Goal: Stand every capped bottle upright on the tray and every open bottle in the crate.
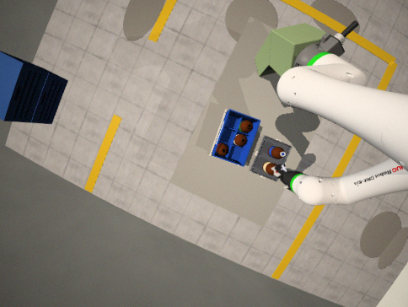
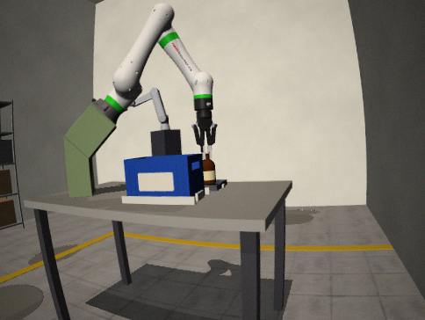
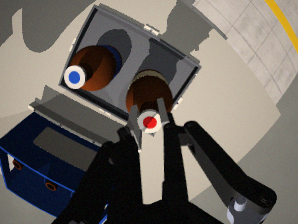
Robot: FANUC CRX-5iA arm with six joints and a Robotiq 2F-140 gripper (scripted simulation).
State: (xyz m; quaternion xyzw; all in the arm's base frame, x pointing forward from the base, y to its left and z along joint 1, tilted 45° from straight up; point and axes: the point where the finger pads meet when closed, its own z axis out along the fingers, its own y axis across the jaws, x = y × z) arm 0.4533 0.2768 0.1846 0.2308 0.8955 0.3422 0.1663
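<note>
Right now my hand is 100 mm past the bottle, 40 mm to the left of it and 90 mm above it. Also, from my hand: crate 30 mm ahead, 300 mm to the right, 90 mm below; then tray 50 mm behind, 20 mm to the right, 160 mm below.
</note>
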